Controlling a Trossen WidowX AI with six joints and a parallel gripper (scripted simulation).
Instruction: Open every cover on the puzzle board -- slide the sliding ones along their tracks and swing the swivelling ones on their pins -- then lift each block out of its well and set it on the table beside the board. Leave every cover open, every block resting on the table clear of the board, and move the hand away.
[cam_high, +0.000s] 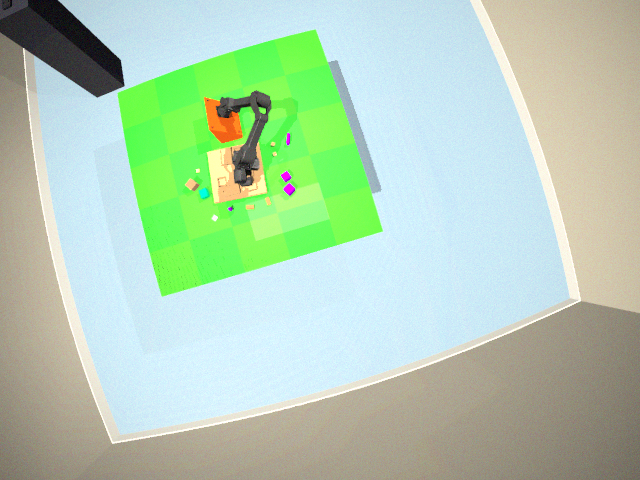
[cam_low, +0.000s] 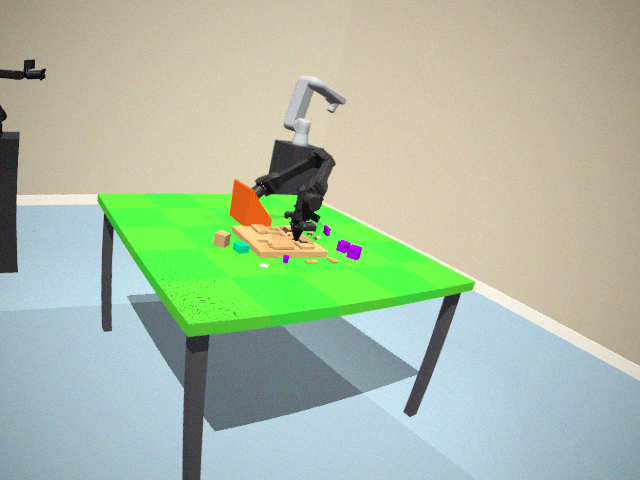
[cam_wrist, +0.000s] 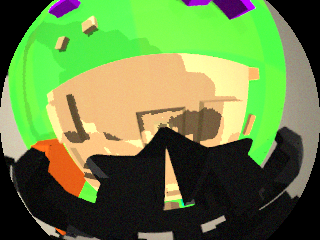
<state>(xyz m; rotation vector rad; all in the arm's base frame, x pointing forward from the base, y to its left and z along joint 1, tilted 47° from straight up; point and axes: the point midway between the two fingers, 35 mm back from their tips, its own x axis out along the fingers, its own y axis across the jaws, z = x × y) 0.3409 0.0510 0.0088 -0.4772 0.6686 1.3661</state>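
My gripper tip is 5 cm to the left of the tan puzzle board and 3 cm past it. From my gripper tip the other things lie so: teal block: 27 cm to the right, 3 cm ahead; purple stick: 26 cm to the left, 12 cm behind; tan cube: 32 cm to the right, 3 cm behind.
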